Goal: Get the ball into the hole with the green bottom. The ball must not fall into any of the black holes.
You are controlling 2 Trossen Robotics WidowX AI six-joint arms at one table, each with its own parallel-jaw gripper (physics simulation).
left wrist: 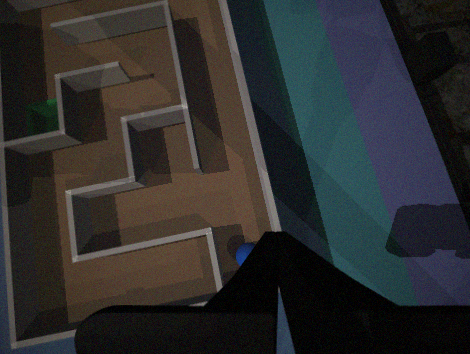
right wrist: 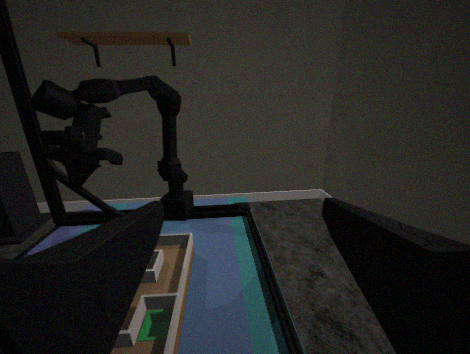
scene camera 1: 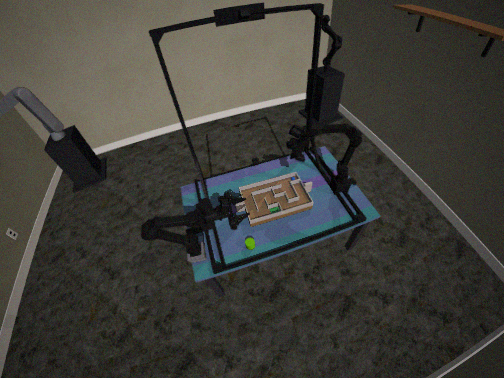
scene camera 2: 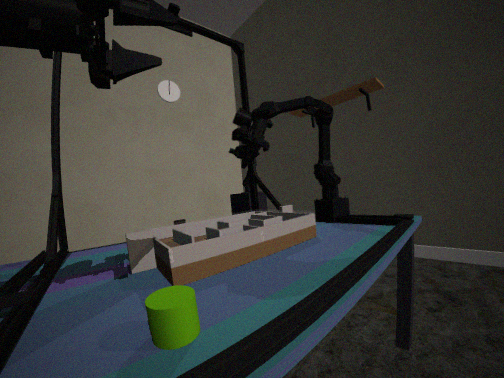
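Observation:
The brown maze box with pale walls (scene camera 1: 281, 218) (scene camera 2: 245, 250) (left wrist: 258, 152) (right wrist: 183, 290) lies on the table. The blue ball (scene camera 1: 293, 178) (left wrist: 243, 255) is in its far right corner in scene camera 1, partly hidden by a finger in the left wrist view. A dark round patch lies beside it. The green-bottomed hole (scene camera 1: 274, 209) (left wrist: 44, 116) (right wrist: 155, 324) is by the box's near long wall in scene camera 1. No black hole can be made out. My left gripper (scene camera 1: 298, 157) (scene camera 2: 244, 164) (left wrist: 274, 241) is shut, empty, above the ball's end. My right gripper (scene camera 1: 239, 210) (scene camera 2: 175, 46) (right wrist: 243, 207) is open, empty, above the opposite end.
A lime green cylinder (scene camera 1: 250, 243) (scene camera 2: 173, 317) stands in front of the box. A pale tab (scene camera 1: 308, 187) sticks out from the box's right end, and another pale tab (scene camera 2: 140, 254) from its left end. Black frame bars run along the table's edges, with tall posts behind.

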